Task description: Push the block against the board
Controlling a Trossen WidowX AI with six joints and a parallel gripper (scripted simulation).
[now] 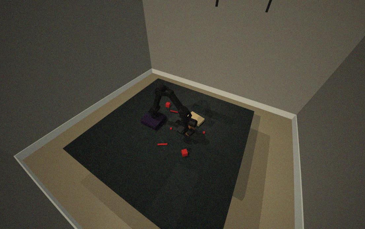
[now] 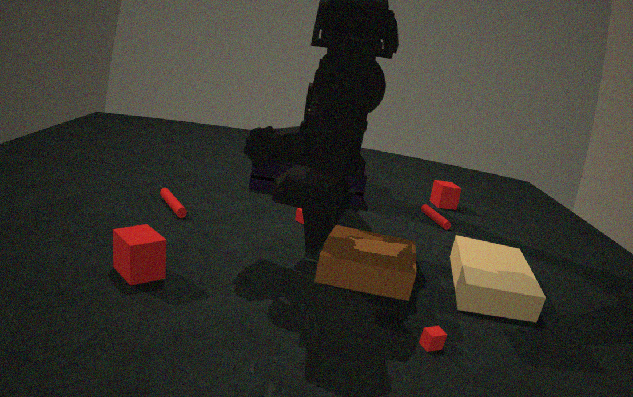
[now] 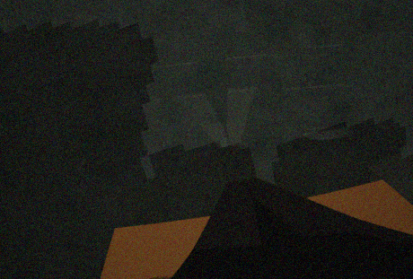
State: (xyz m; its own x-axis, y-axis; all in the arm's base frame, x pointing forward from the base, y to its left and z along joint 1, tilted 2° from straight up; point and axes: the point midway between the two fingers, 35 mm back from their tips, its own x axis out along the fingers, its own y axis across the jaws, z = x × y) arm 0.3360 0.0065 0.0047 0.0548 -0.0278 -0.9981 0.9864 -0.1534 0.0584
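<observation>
Now: the square block 6 cm to the left of my gripper tip. The rest, counted from my gripper tip: cream board (22 cm to the left).
</observation>
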